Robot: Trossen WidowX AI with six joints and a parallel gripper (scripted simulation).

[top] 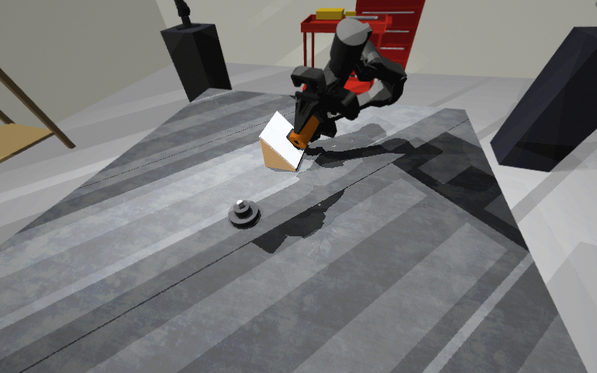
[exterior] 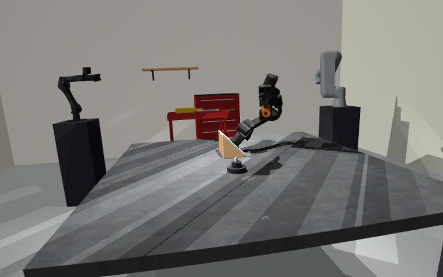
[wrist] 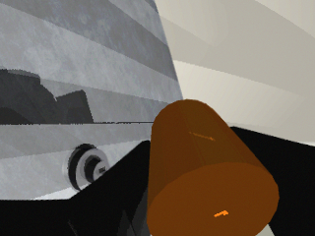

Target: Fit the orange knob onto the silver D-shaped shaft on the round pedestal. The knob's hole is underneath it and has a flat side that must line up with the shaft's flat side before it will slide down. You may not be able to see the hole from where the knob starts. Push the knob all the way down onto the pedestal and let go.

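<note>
Now: gripper tip 30 mm past the orange knob, 20 mm below it and 10 mm to the right of it. From my gripper tip the other things lie so: round pedestal (220 mm below, 150 mm to the right, 60 mm ahead).
</note>
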